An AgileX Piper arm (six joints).
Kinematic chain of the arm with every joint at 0, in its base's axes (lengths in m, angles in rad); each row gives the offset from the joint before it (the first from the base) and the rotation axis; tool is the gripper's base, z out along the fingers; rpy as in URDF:
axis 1: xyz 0 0 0.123 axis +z
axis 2: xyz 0 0 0 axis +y
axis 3: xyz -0.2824 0 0.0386 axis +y
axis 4: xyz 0.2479 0 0.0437 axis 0.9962 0 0.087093
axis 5: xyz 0 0 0 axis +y
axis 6: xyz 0.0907 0 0.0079 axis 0.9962 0 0.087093
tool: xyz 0 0 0 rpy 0 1.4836 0
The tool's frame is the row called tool.
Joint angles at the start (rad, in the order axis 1, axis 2, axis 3, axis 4, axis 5, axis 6):
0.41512 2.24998 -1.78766 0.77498 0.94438 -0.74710
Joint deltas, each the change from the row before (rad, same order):
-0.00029 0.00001 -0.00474 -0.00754 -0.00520 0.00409
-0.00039 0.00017 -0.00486 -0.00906 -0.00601 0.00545
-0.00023 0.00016 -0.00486 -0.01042 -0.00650 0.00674
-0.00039 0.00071 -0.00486 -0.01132 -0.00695 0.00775
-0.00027 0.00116 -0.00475 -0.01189 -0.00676 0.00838
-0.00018 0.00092 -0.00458 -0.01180 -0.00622 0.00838
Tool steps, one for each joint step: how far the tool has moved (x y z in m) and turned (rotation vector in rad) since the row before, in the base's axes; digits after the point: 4 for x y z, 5 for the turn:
0.0012 -0.0003 0.0010 -0.00389 -0.00844 -0.00400
0.0013 -0.0004 0.0009 -0.00497 -0.00875 -0.00513
0.0013 -0.0004 0.0008 -0.00588 -0.00886 -0.00580
0.0014 -0.0005 0.0006 -0.00662 -0.00847 -0.00672
0.0014 -0.0005 0.0003 -0.00716 -0.00771 -0.00678
0.0013 -0.0005 0.0004 -0.00698 -0.00741 -0.00641

